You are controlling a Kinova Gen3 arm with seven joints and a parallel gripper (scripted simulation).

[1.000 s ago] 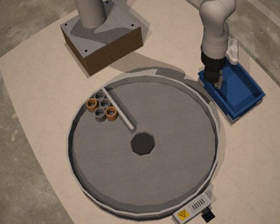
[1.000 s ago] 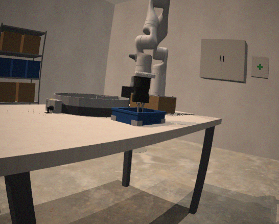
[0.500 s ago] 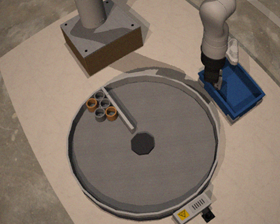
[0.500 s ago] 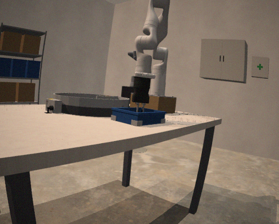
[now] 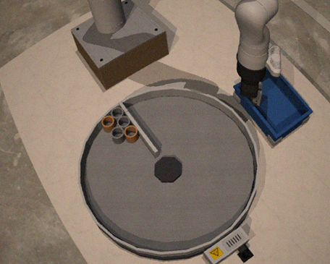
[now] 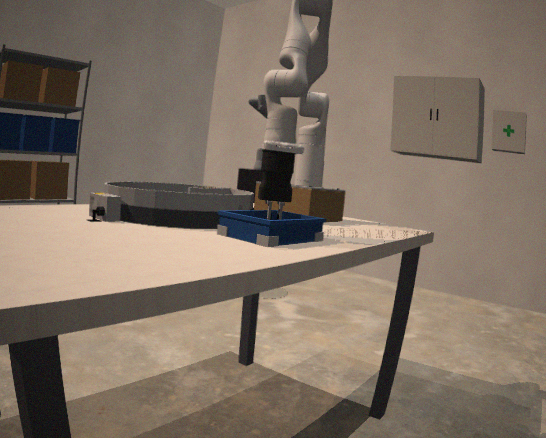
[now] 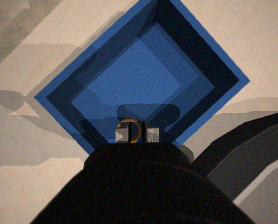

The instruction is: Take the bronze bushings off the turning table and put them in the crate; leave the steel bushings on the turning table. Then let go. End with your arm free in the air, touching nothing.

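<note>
Right now the blue crate is 40 mm ahead of my hand and 30 mm to the left of it. The rest, counted from my hand: round grey turning table 310 mm to the right, 20 mm ahead, 20 mm above.
</note>
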